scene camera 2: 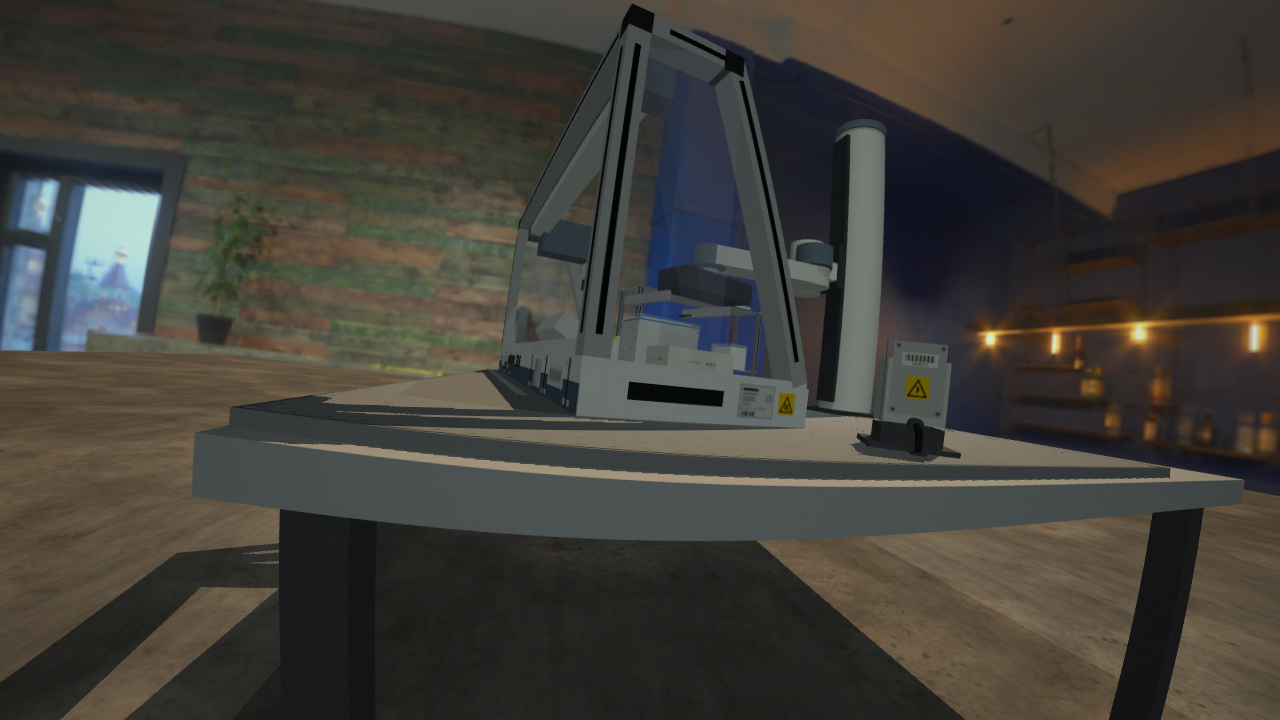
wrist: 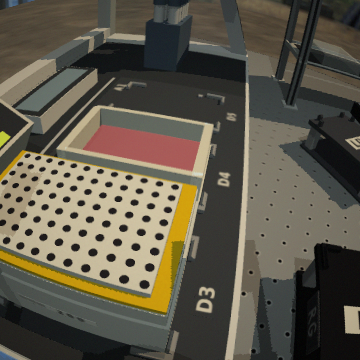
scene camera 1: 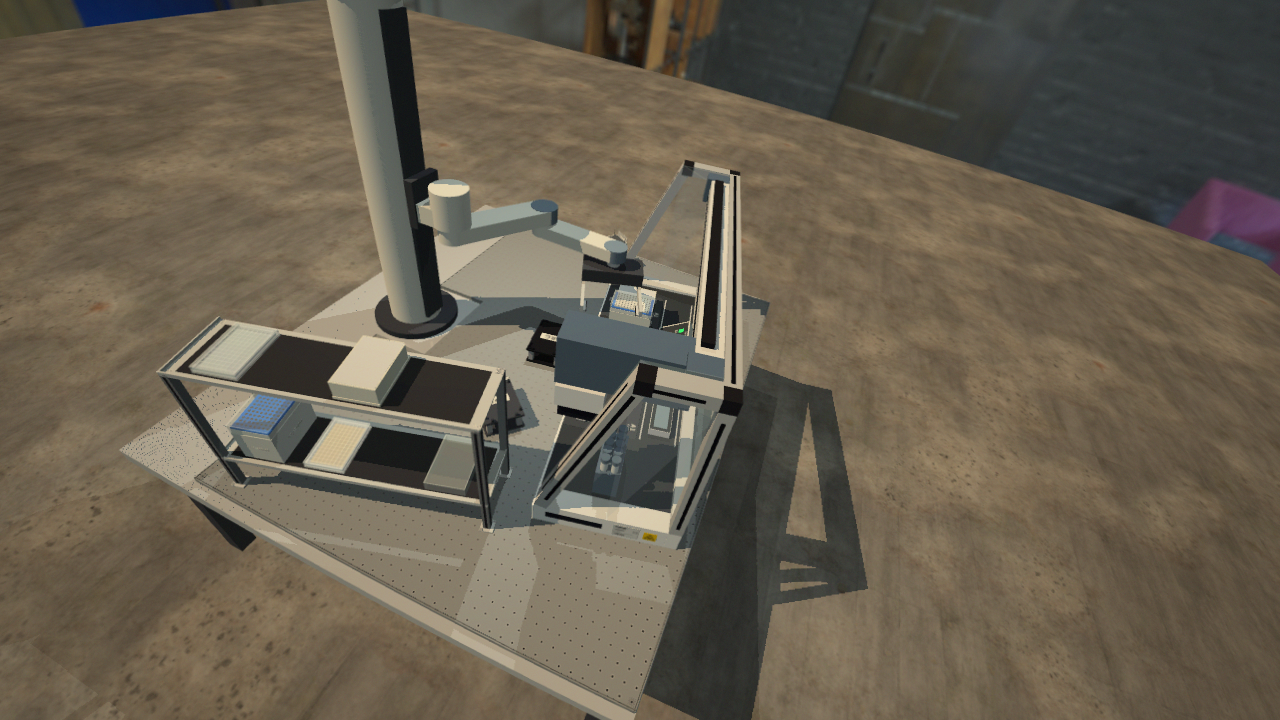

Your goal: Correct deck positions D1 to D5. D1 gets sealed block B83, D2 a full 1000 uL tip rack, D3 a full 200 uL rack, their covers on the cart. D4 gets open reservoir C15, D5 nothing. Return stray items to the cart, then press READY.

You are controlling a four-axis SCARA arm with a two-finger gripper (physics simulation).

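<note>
My gripper (scene camera 1: pixel 611 310) (scene camera 2: pixel 689 344) is open and empty, low over the deck around the blue-edged rack (scene camera 1: pixel 632 301) at D2. Its fingers do not show in the wrist view. I cannot tell if that rack has a cover. In the wrist view, a yellow-edged tip rack (wrist: pixel 95 220) with an uncovered white top stands at D3. The open reservoir (wrist: pixel 145 145) with a red inside stands at D4. The D5 spot (wrist: pixel 165 97) holds no item. The cart (scene camera 1: pixel 447 407) carries a pale rack (scene camera 1: pixel 234 351) and a white box (scene camera 1: pixel 366 368) on its top shelf. Block B83 is not identifiable.
The cart's lower shelf holds a blue-topped rack (scene camera 1: pixel 268 425), a yellowish plate (scene camera 1: pixel 338 445) and a grey box (scene camera 1: pixel 452 461). The pipetting head (wrist: pixel 167 42) stands beyond D5. Black fixtures (wrist: pixel 327 300) stand beside the deck. Frame posts (scene camera 2: pixel 613 197) rise at the deck's end.
</note>
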